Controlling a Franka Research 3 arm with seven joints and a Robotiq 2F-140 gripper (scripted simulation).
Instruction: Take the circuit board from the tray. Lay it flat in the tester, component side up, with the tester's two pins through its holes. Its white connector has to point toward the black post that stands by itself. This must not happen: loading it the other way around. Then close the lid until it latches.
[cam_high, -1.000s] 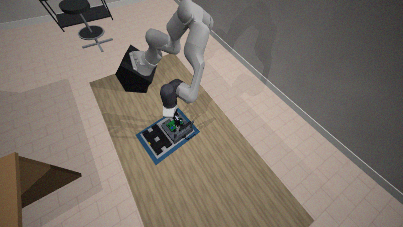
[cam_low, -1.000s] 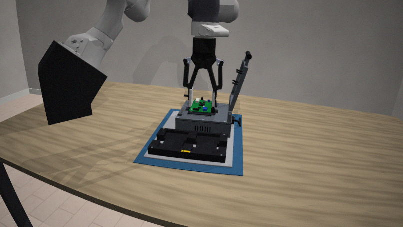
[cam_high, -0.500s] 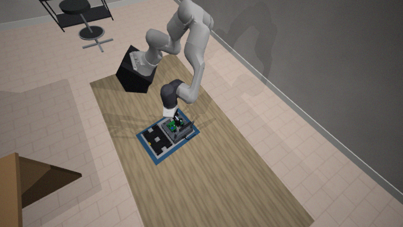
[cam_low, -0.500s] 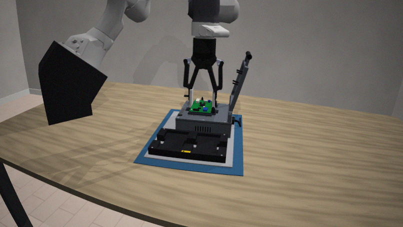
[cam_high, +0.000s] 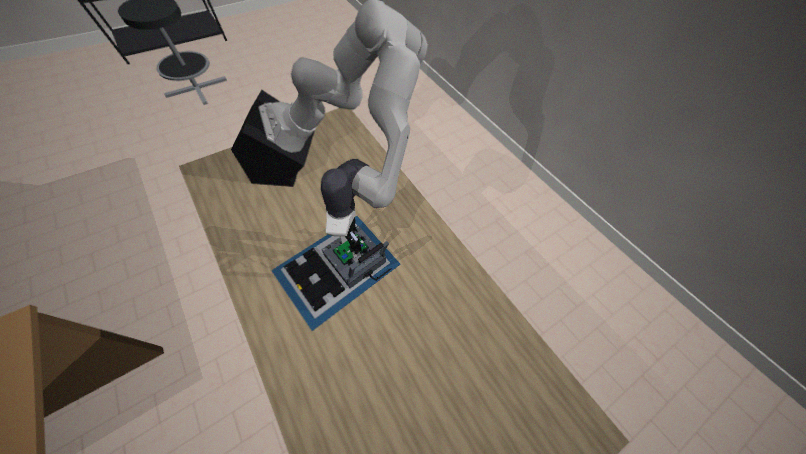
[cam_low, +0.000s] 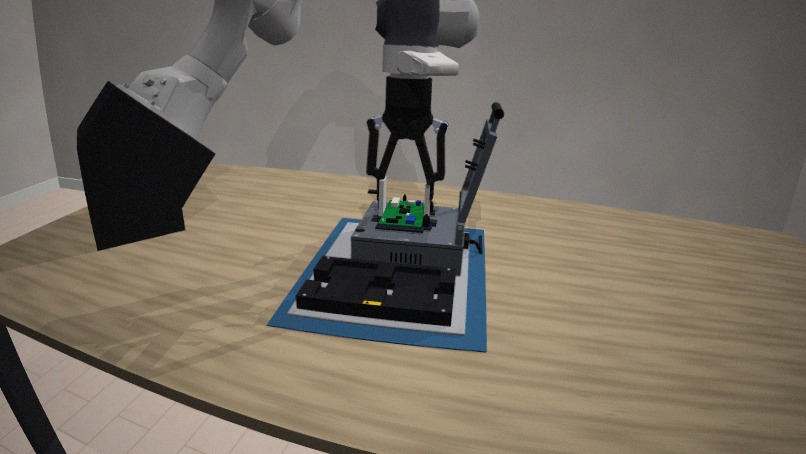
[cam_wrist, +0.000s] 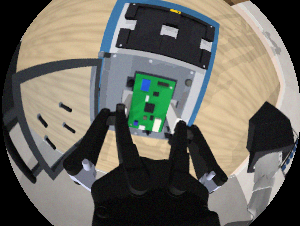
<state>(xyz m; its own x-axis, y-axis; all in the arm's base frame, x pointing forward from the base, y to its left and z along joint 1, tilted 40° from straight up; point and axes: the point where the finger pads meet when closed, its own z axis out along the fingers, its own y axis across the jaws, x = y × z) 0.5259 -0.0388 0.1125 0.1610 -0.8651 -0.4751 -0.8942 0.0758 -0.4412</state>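
Now: hand 20 mm above the green circuit board. Round my hand: tester lid 120 mm ahead, 90 mm above, 20 mm to the left.
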